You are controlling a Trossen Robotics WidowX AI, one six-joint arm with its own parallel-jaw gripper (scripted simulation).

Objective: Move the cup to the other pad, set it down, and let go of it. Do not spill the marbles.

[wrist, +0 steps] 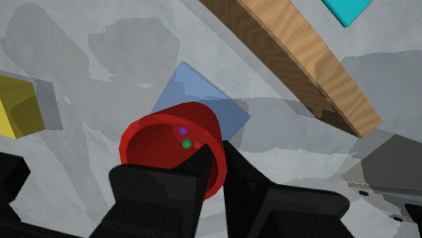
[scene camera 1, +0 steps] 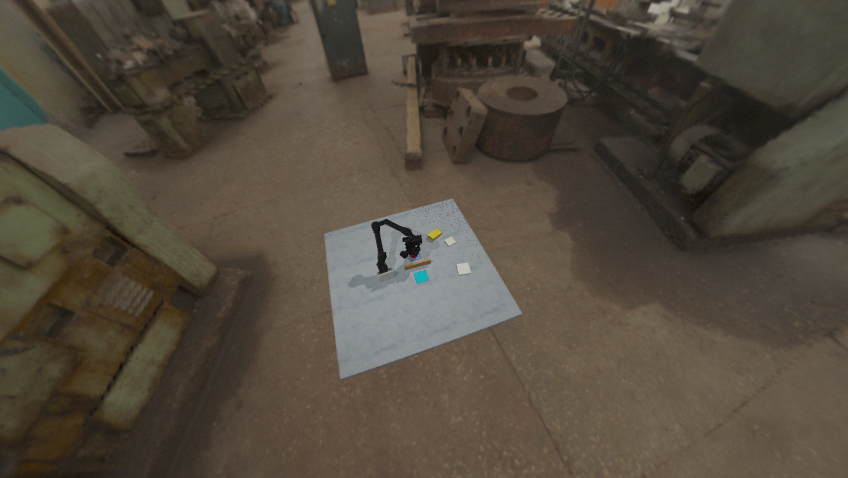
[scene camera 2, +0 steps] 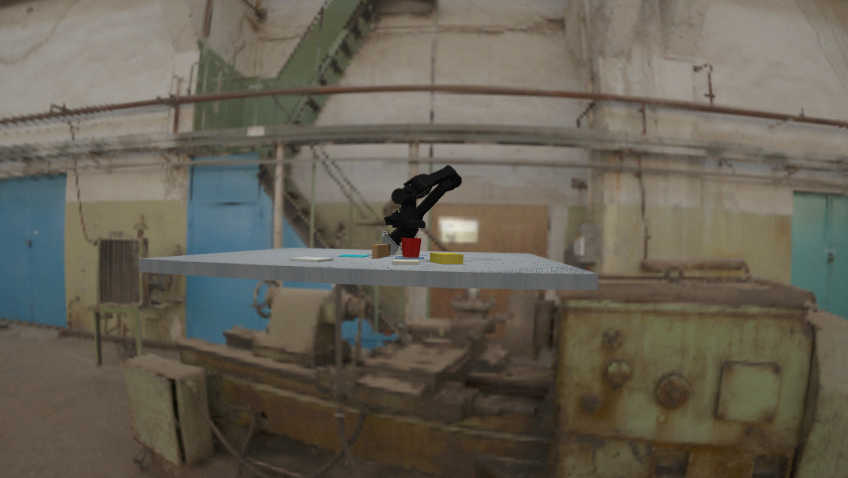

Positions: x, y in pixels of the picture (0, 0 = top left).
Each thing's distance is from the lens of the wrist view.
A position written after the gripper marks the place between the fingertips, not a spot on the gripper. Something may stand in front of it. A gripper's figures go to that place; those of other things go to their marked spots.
gripper (wrist: 218, 143): 0.11 m
red cup (wrist: 153, 140): 0.12 m
light blue pad (wrist: 185, 85): 0.14 m
